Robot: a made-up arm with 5 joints. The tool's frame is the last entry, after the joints.
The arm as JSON. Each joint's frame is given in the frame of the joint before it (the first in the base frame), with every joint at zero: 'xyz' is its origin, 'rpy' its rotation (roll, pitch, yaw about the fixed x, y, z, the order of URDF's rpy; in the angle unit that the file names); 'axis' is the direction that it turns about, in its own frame. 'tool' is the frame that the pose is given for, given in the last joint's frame.
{
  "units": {
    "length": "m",
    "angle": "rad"
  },
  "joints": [
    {
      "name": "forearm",
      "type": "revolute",
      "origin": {
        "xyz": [
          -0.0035,
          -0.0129,
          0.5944
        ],
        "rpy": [
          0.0,
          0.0,
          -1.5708
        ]
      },
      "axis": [
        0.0,
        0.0,
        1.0
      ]
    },
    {
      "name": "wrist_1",
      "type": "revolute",
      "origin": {
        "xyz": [
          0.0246,
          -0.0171,
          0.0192
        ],
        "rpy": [
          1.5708,
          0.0,
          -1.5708
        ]
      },
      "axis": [
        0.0,
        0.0,
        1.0
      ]
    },
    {
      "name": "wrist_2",
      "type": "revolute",
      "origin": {
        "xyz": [
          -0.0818,
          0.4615,
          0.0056
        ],
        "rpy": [
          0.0,
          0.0,
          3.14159
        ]
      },
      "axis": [
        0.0,
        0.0,
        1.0
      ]
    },
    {
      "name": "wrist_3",
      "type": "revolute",
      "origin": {
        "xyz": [
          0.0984,
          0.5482,
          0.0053
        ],
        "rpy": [
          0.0,
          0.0,
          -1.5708
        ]
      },
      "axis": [
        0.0,
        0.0,
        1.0
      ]
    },
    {
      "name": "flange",
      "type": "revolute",
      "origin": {
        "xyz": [
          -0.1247,
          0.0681,
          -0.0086
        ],
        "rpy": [
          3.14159,
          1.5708,
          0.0
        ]
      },
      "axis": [
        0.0,
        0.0,
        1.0
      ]
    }
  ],
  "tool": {
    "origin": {
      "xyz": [
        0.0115,
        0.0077,
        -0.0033
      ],
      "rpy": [
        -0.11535,
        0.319,
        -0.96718
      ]
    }
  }
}
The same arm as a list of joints. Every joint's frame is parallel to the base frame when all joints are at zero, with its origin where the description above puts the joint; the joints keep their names.
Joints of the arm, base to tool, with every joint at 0 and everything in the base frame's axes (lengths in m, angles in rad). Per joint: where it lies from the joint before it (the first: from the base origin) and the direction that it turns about. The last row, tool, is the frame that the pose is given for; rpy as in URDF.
forearm: axis 0 0 1 origin -0.0035 -0.0129 0.5944
wrist_1: axis 0 1 0 origin -0.0171 -0.0246 0.0192
wrist_2: axis 0 1 0 origin 0.0818 0.0056 0.4615
wrist_3: axis 0 1 0 origin 0.0984 0.0053 -0.5482
flange: axis 0 0 -1 origin 0.0681 -0.0086 -0.1247
tool: origin -0.0077 -0.0115 0.0033 rpy 3.0262 -0.319 -0.6036

